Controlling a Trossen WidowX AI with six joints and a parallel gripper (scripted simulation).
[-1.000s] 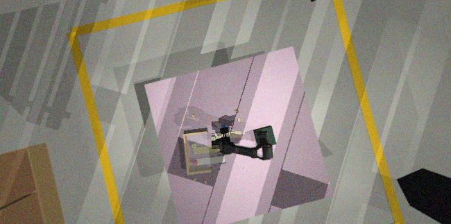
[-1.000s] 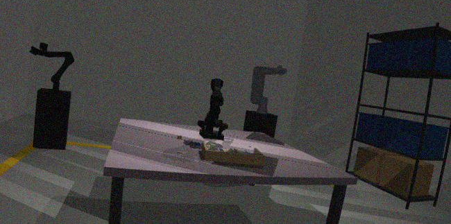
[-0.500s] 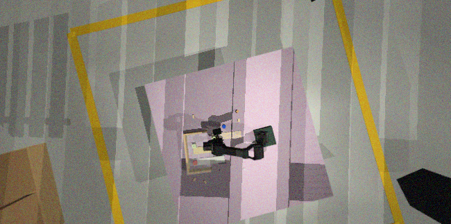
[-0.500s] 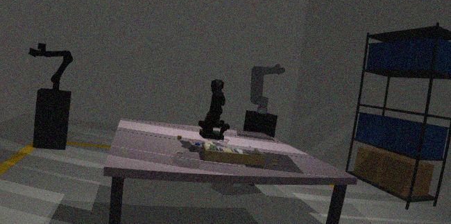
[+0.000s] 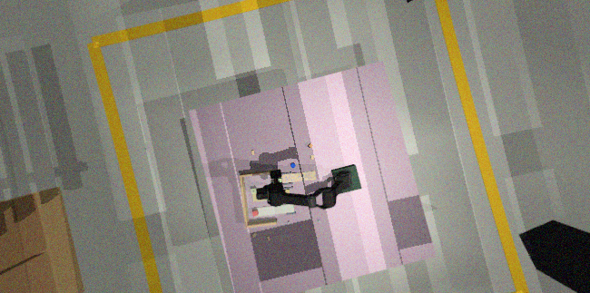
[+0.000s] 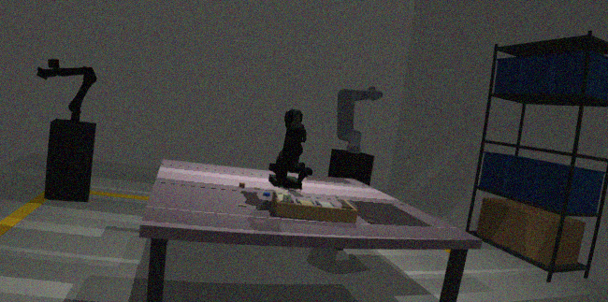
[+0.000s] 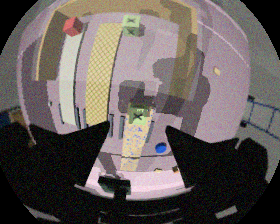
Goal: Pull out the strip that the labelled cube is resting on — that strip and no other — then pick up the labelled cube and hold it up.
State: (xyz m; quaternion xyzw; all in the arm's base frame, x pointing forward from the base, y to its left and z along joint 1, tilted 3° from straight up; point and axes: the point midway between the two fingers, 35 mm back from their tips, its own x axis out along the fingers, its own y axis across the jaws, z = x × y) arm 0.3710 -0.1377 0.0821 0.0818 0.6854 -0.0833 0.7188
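My gripper tip is 11 cm past the small blue round object, 6 cm above it and 5 cm to the left of it.
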